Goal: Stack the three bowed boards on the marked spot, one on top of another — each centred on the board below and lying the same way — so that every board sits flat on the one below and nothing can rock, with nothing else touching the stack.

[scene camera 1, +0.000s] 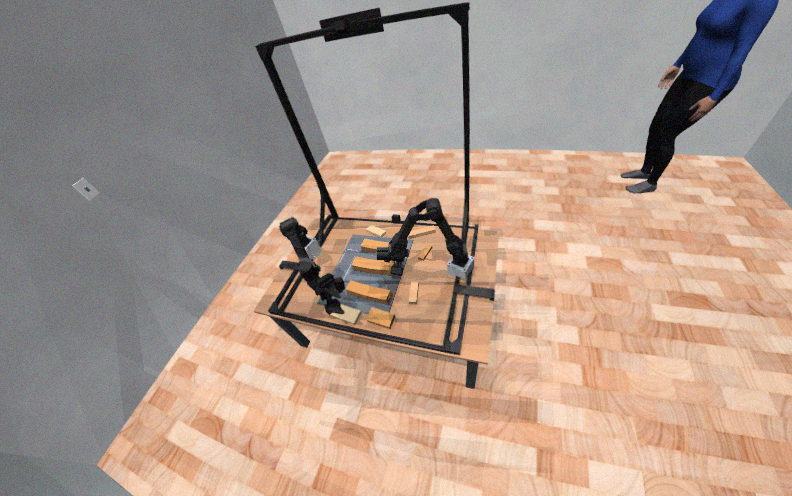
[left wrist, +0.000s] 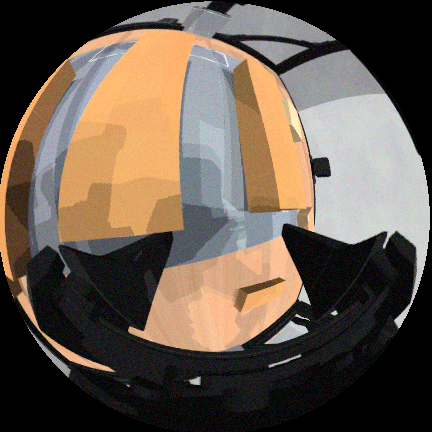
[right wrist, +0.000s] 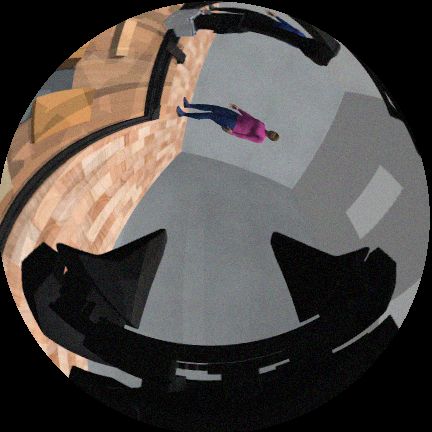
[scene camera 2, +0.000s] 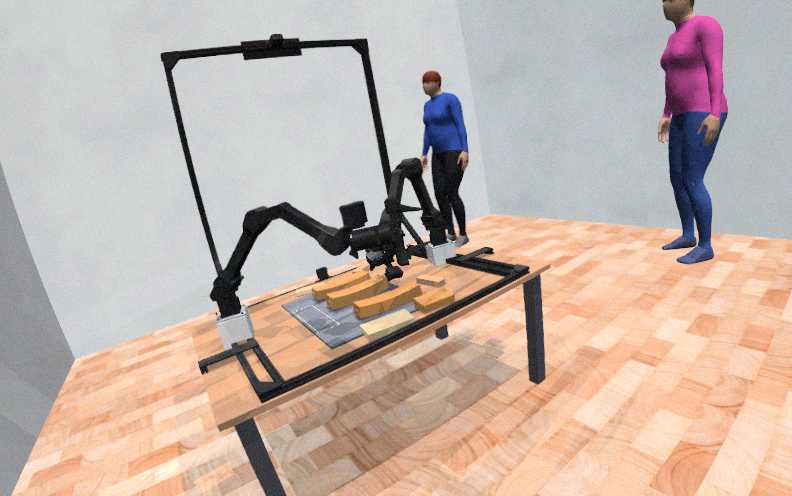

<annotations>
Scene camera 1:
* right gripper
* grey mat: touched by the left gripper
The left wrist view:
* left gripper
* grey mat
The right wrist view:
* right gripper
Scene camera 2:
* right gripper
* grey mat
</annotations>
